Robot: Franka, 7 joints.
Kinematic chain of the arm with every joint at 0, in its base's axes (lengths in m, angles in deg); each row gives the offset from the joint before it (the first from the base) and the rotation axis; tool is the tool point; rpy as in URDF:
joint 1: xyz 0 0 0.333 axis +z
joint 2: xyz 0 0 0 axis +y
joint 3: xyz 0 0 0.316 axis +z
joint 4: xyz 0.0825 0 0 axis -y
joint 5: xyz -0.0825 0 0.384 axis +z
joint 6: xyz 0 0 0 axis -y
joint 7: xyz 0.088 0 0 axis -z
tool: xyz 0 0 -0.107 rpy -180 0 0
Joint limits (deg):
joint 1: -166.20..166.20
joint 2: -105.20..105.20
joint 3: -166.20..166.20
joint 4: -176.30..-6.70
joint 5: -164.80..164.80
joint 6: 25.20..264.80
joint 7: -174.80..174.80
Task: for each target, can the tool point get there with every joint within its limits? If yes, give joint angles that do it. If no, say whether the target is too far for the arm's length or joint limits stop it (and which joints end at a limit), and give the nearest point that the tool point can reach.
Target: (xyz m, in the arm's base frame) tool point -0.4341 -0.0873 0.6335
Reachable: yes | joints 113.48 82.03 133.12 -114.67 -51.74 86.45 -3.40
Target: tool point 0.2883 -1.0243 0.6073
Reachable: no: too far | nearest point 0.2251 -0.7997 0.5471 | short by 0.241 m
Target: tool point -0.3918 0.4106 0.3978
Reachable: yes | joints -113.51 -27.81 -101.09 -110.26 -41.59 99.11 92.91
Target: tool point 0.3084 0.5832 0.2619
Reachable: yes | joints 66.29 44.95 8.08 -96.85 61.28 221.10 117.63
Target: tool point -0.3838 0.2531 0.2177
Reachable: yes | joints -140.62 28.60 -67.90 -139.22 -11.12 133.33 70.07
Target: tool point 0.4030 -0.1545 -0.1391
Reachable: yes | joints 21.05 84.00 -29.34 -96.08 -4.06 107.19 86.57
